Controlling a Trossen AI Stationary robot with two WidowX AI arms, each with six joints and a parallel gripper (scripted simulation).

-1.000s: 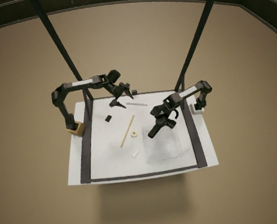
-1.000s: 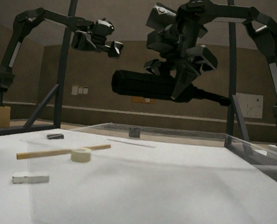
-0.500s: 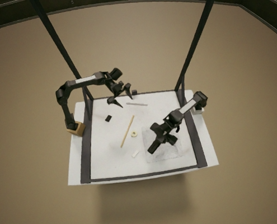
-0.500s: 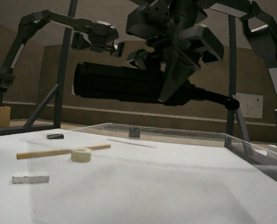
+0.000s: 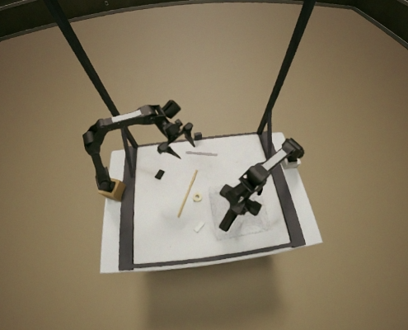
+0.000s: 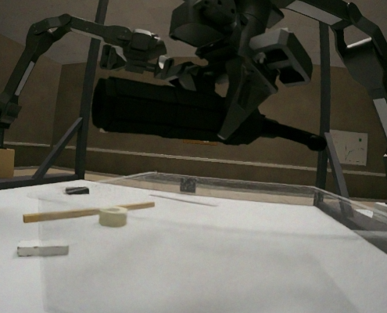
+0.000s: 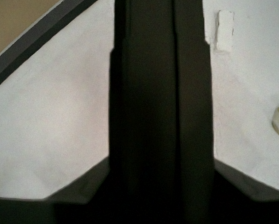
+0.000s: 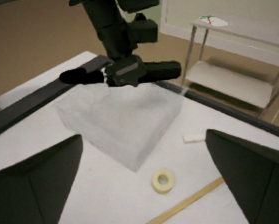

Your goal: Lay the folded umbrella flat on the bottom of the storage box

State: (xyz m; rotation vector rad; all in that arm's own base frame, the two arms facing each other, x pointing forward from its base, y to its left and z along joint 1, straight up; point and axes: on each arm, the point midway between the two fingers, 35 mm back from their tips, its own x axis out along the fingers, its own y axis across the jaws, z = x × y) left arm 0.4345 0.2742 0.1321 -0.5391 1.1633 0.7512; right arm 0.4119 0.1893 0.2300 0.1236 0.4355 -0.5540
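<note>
Right now the clear storage box is 3 cm to the left of my left hand and 14 cm below it. From my left hand the other things lie so: white block (4 cm ahead, 19 cm to the right, 18 cm below); folded black umbrella (3 cm to the left, 2 cm below); wooden stick (16 cm behind, 22 cm to the right, 18 cm below).
</note>
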